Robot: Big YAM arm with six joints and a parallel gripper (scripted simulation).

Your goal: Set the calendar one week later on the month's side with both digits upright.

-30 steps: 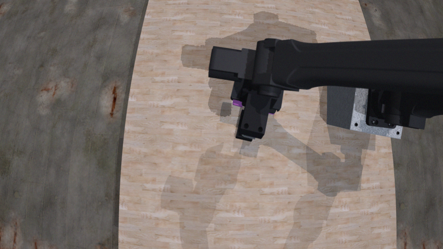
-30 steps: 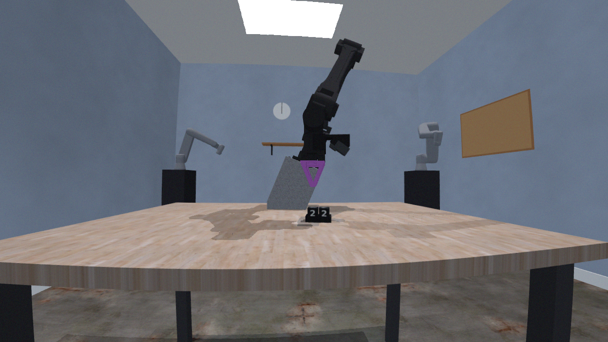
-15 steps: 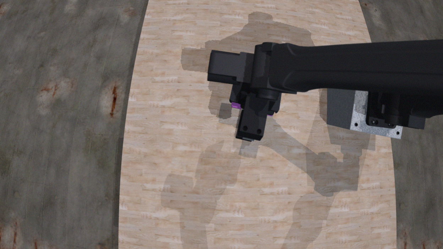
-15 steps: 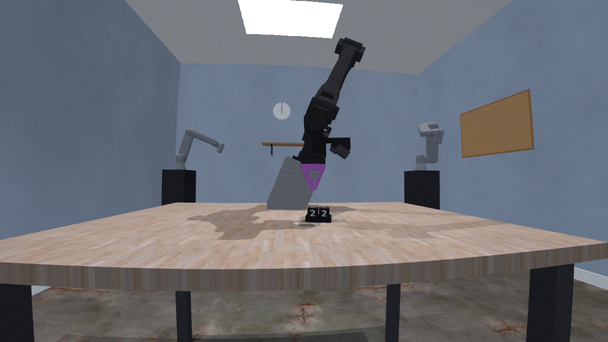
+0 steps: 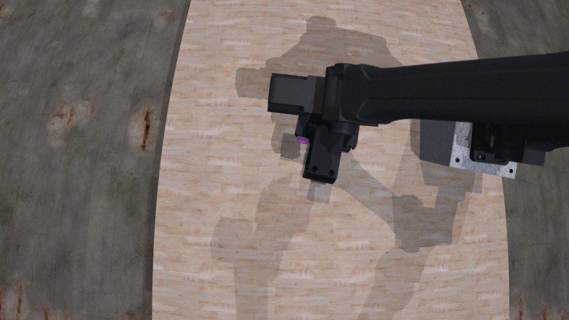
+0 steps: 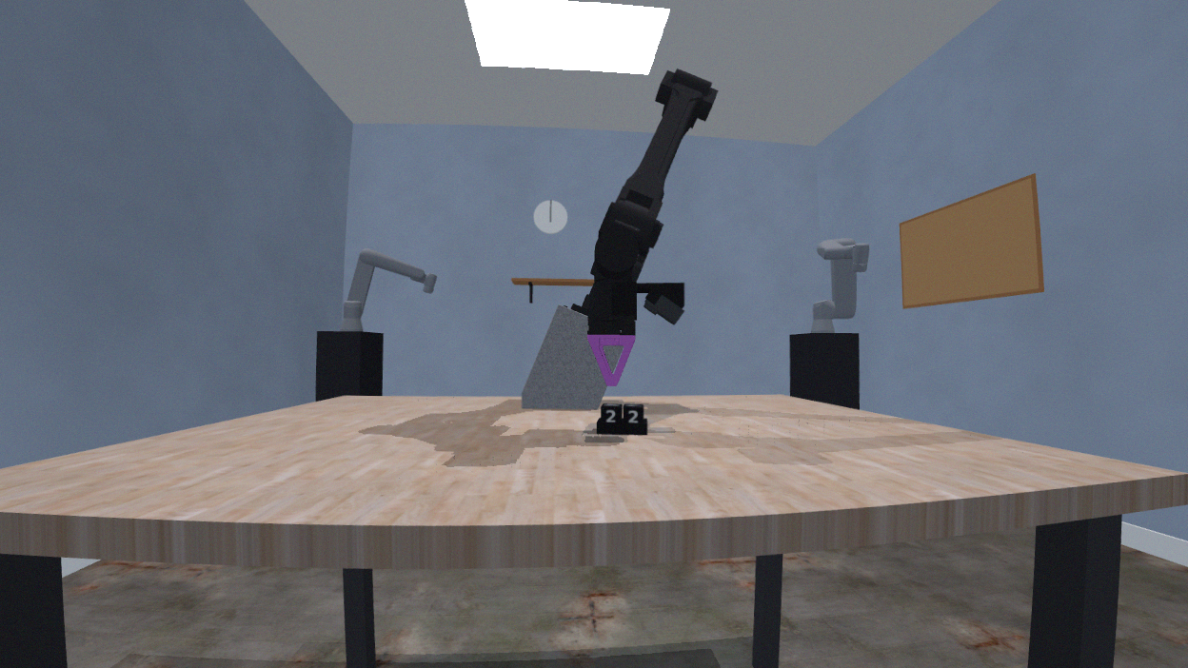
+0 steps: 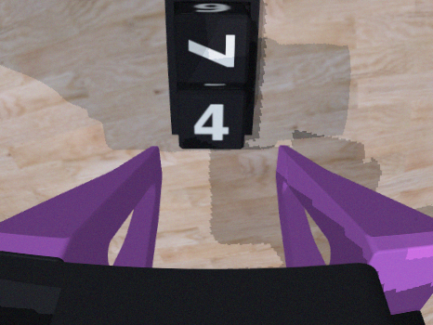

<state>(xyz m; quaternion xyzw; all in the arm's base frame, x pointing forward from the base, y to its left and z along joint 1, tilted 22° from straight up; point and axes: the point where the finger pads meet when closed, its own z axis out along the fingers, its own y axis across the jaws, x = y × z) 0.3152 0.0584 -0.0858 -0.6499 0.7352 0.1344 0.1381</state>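
Right now the black cube is 5 cm below my hand and 3 cm to the left of it. From my hand the other things lie so: black tray 7 cm below, 2 cm to the left.
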